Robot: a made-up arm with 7 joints. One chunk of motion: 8 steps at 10 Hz.
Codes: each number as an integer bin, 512 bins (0 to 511) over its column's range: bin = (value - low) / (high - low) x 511, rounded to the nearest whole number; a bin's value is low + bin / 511 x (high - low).
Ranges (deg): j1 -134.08..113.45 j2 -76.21..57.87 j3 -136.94..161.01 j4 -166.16..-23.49 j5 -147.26..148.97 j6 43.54..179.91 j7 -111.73..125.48
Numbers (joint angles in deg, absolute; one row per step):
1: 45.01 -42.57 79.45 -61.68 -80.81 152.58 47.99
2: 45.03 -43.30 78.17 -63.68 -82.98 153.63 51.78
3: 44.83 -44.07 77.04 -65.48 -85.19 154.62 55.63
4: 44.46 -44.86 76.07 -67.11 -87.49 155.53 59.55
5: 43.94 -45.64 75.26 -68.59 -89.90 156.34 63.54
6: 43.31 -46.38 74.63 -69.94 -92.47 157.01 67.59
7: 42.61 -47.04 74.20 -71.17 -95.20 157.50 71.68
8: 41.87 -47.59 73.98 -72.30 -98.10 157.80 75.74
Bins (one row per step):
1: 370 128 371 374 115 409 344
2: 370 125 369 367 111 413 352
3: 369 122 367 361 107 416 361
4: 369 119 365 355 103 420 369
5: 368 117 364 349 99 423 378
6: 366 114 363 345 95 425 386
7: 365 111 362 340 90 427 395
8: 363 109 362 336 85 428 404

